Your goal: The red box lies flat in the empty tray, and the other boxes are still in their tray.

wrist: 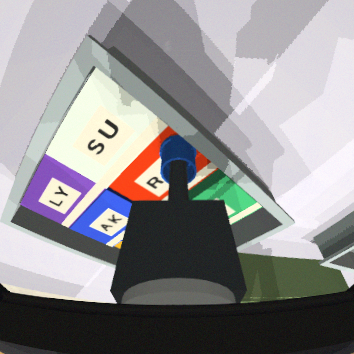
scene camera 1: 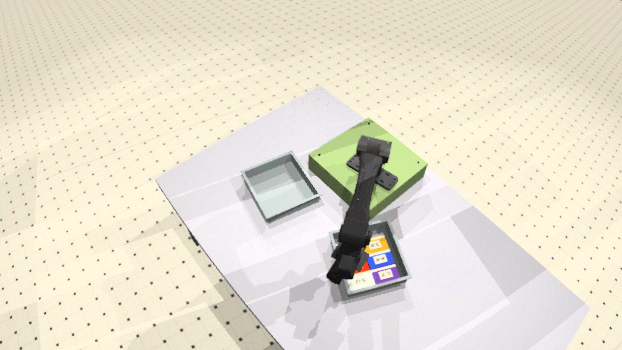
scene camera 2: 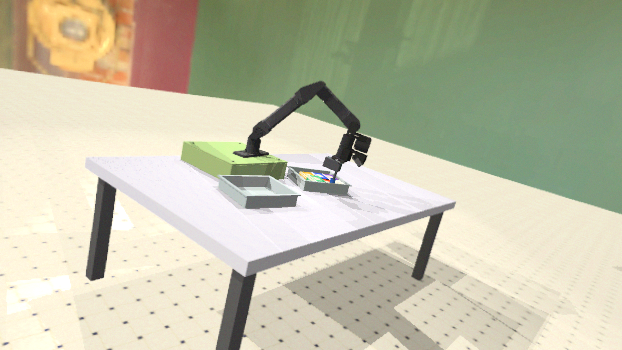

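Where they show: hand at its tool point: point(wrist: 177, 146) point(scene camera 2: 330, 186); arm's base at its link origin: point(scene camera 2: 251, 154).
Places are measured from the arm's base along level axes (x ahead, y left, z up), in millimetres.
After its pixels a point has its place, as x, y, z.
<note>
The red box point(wrist: 135, 173) {336, 188, -48} point(scene camera 1: 360, 268), labelled RO, lies in the full grey tray point(scene camera 1: 400, 256) {215, 271, -41} point(scene camera 2: 323, 187) {348, 103, -61} point(wrist: 53, 109) {396, 239, -36} among the other boxes. My blue suction cup point(wrist: 178, 158) point(scene camera 2: 333, 179) {361, 154, -57} sits down on the red box's top, near its far end. In scene camera 1 the arm hides the cup and most of the red box. Beside it lie a white SU box point(wrist: 102, 137) {371, 212, -46} point(scene camera 1: 359, 280) {372, 209, -46}, a purple LY box point(wrist: 56, 189) {311, 265, -46} point(scene camera 1: 386, 273) {296, 267, -46}, a blue AK box point(wrist: 102, 218) {271, 226, -45} point(scene camera 1: 380, 260) {268, 223, -45}, a green box point(wrist: 225, 197) {326, 107, -36} and an orange box point(scene camera 1: 377, 246) {228, 183, -47}. The empty grey tray point(scene camera 1: 253, 194) {339, -295, -37} point(scene camera 2: 269, 201) {326, -309, -62} stands apart to the left.
The arm stands on a green base block point(scene camera 1: 330, 156) {38, -168, 0} point(scene camera 2: 208, 156) {-66, -213, -15} point(wrist: 291, 277) {113, -85, -42} behind both trays. Everything rests on a white table point(scene camera 1: 217, 196) {415, -427, -86} point(scene camera 2: 173, 196) {90, -541, -86} with dark legs. The full tray lies near the table's front edge in scene camera 1.
</note>
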